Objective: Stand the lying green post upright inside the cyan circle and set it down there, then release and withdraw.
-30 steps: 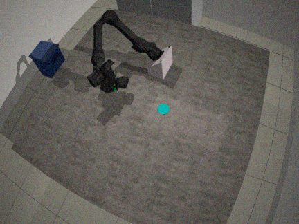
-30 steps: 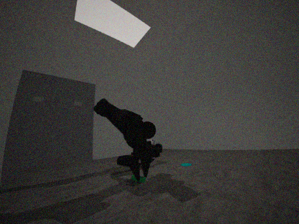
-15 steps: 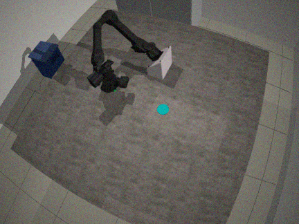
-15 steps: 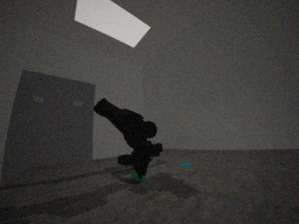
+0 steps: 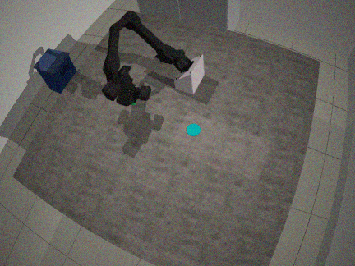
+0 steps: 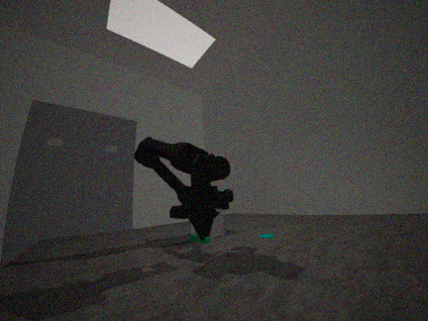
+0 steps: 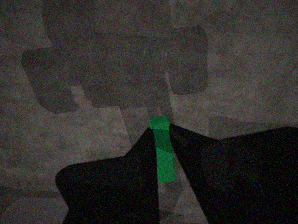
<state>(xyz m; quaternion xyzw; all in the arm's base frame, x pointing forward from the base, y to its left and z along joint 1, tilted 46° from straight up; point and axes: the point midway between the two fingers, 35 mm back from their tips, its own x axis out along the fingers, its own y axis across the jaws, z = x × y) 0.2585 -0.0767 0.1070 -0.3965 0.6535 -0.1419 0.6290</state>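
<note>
Right now the cyan circle is 29 cm to the left of my gripper tip, 5 cm below it and 3 cm behind it. From my gripper tip the other things lie so: green post: 2 cm behind, 1 cm to the right.
</note>
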